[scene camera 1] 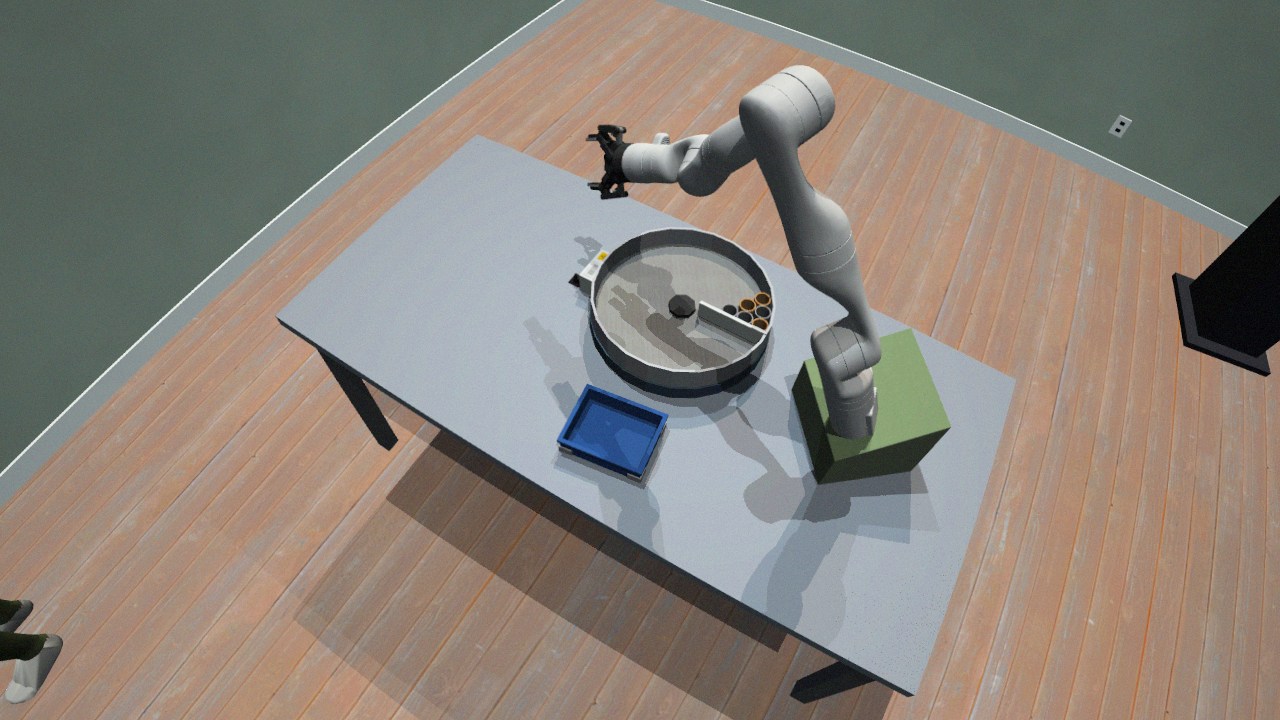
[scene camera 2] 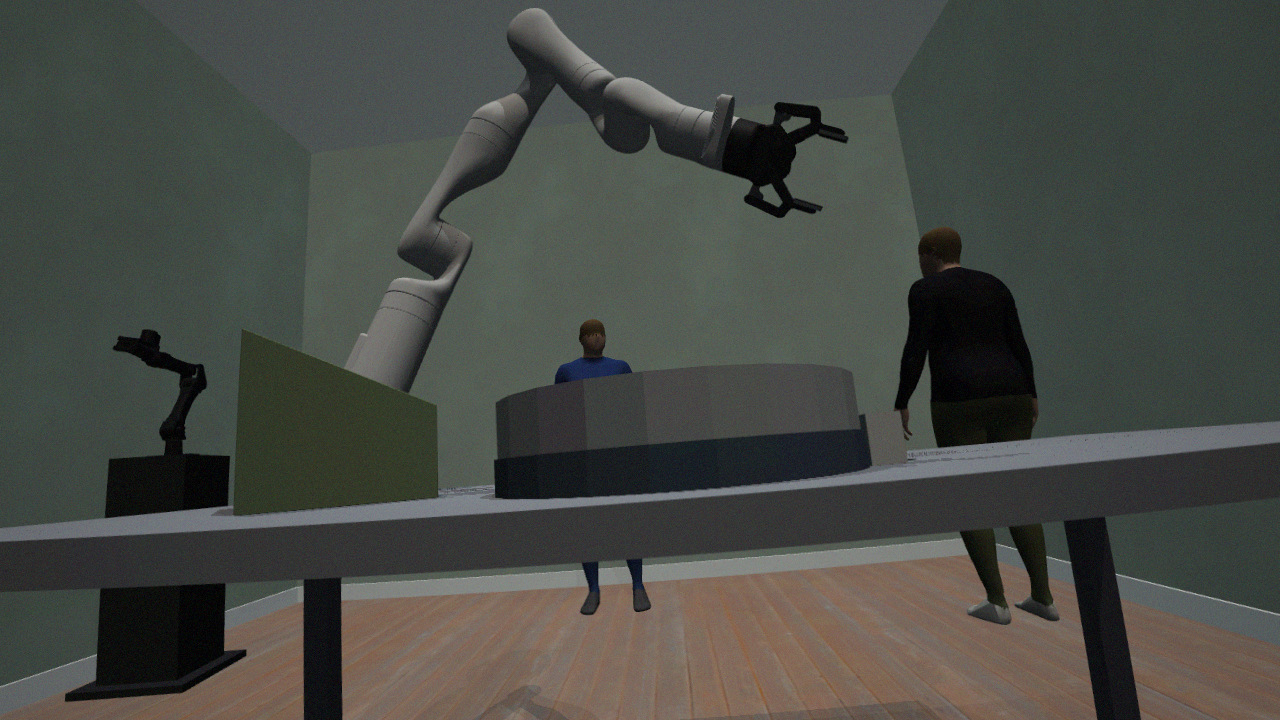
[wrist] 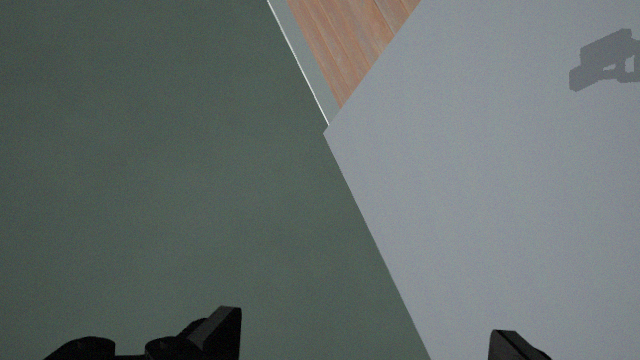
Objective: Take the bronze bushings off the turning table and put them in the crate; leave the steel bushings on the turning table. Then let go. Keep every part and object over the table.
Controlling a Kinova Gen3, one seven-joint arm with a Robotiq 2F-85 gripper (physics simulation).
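Frame: origin at the arm's base, x ahead, y left, z up, level; centimetres.
Where they show: gripper, fingertip midpoint: (scene camera 1: 589, 161) (scene camera 2: 834, 175) (wrist: 363, 347); arm's base at its link origin: (scene camera 1: 853, 418) (scene camera 2: 370, 403).
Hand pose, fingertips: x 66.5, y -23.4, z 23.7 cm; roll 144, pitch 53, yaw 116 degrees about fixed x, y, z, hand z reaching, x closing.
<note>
Each offset is from my fingertips to the top centre of the thing. "spot": to the spot under its first point.
Three bronze bushings {dx -41.3, dy -3.2, dz -28.9 cm} (scene camera 1: 761, 299) {dx -38.5, dy -0.1, dz -28.9 cm} (scene camera 1: 746, 305) {dx -42.6, dy +4.4, dz -28.9 cm} (scene camera 1: 759, 323) and three steel bushings {dx -35.1, dy +3.1, dz -28.9 cm} (scene camera 1: 729, 309) {dx -38.9, dy +3.7, dz -28.9 cm} (scene camera 1: 744, 317) {dx -42.3, dy +0.5, dz -28.9 cm} (scene camera 1: 762, 312) stand crowded together on the turning table (scene camera 1: 662, 376) (scene camera 2: 680, 402), between its white divider {spot: dx -36.1, dy +6.0, dz -30.1 cm} (scene camera 1: 729, 324) and the rim at the right in scene camera 1. In scene camera 2 the wall hides them. The blue crate {dx -21.0, dy +38.4, dz -33.0 cm} (scene camera 1: 599, 457) is empty, near the table's front edge. My gripper (scene camera 1: 591, 162) (scene camera 2: 832, 173) (wrist: 366, 332) is open and empty, high above the table and pointing sideways, well away from the bushings. No bushing shows in the wrist view.
A green block (scene camera 1: 904, 385) (scene camera 2: 335, 438) carries the arm's base at the right of the table (scene camera 1: 402, 268) (scene camera 2: 626, 528). A dark hub {dx -24.1, dy +3.5, dz -31.9 cm} (scene camera 1: 681, 305) stands at the turning table's centre, and a small white box {spot: dx -0.6, dy +2.7, dz -32.1 cm} (scene camera 1: 590, 273) sits against its left side. Two people (scene camera 2: 593, 367) (scene camera 2: 971, 331) stand beyond the table.
</note>
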